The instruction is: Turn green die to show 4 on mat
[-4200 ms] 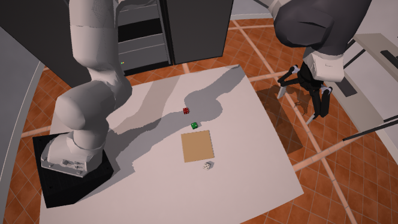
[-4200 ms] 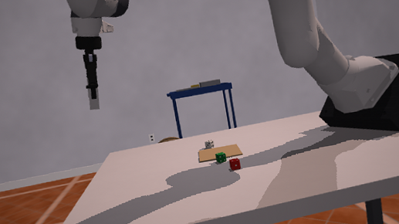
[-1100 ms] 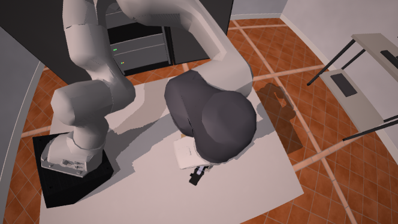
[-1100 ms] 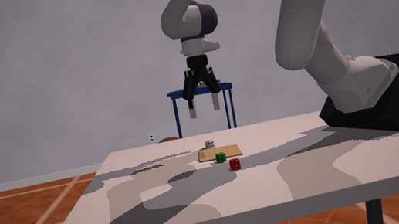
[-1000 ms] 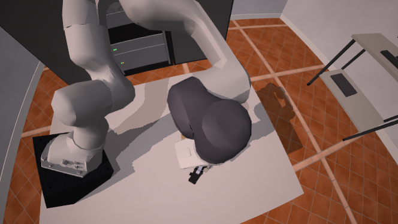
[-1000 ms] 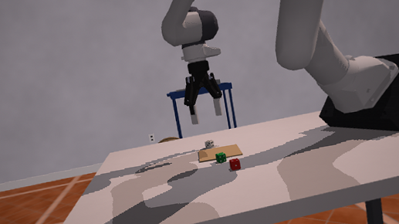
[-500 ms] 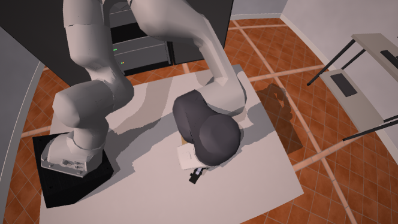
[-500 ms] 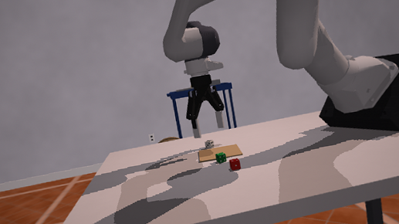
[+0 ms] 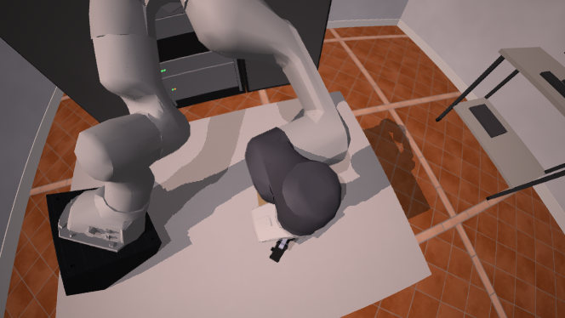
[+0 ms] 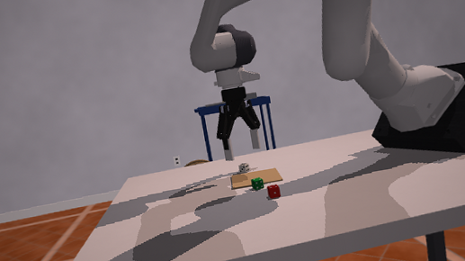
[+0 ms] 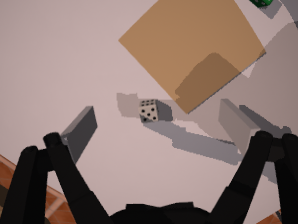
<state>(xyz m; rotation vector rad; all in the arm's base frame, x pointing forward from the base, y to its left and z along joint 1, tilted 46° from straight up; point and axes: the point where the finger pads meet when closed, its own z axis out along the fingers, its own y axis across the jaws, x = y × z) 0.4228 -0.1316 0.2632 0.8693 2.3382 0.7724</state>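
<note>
My gripper is now 4 cm past the green die, 18 cm to the right of it and 6 cm above it. The rest, counted from my hand: white die: 1 cm ahead, 2 cm to the right, 6 cm below; then tan mat: 3 cm behind, 8 cm to the left, 7 cm below; then red die: 8 cm behind, 27 cm to the left, 6 cm below.
</note>
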